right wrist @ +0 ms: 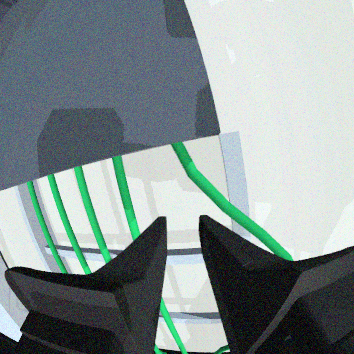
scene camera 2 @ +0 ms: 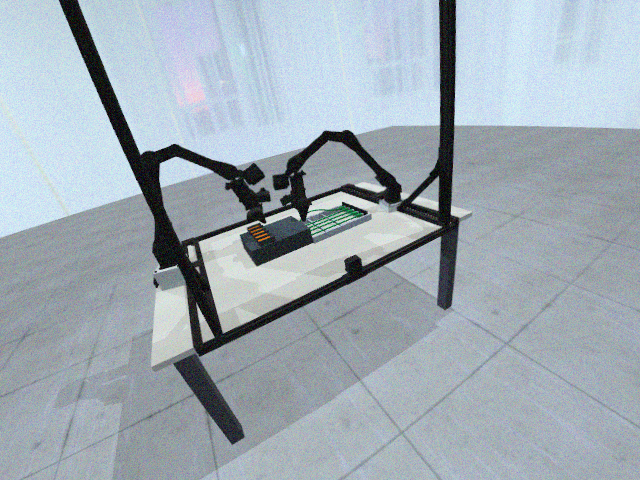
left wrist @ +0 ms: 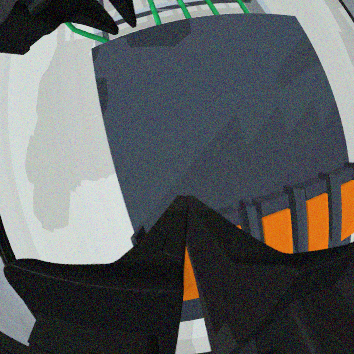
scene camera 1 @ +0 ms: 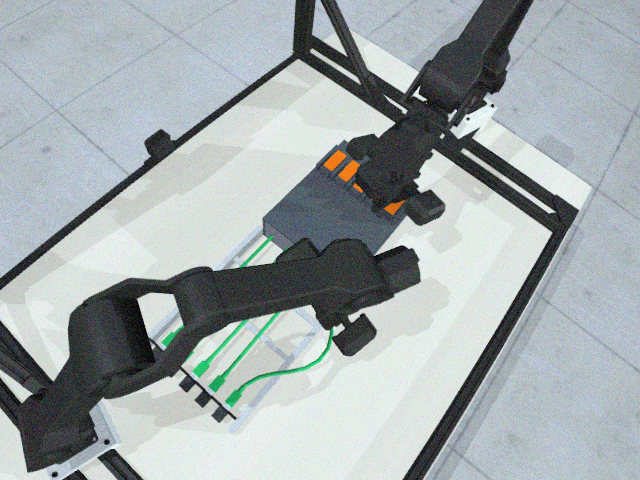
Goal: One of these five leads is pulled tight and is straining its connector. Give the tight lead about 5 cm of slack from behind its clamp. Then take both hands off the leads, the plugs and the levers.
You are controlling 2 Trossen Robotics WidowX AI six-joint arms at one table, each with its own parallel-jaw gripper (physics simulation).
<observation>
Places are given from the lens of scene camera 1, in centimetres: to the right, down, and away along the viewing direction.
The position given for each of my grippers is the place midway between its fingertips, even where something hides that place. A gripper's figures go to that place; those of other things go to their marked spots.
my left gripper [scene camera 1: 374, 211]: 10, -5, 72
my right gripper [scene camera 1: 315, 299]: -1, 10, 71
</observation>
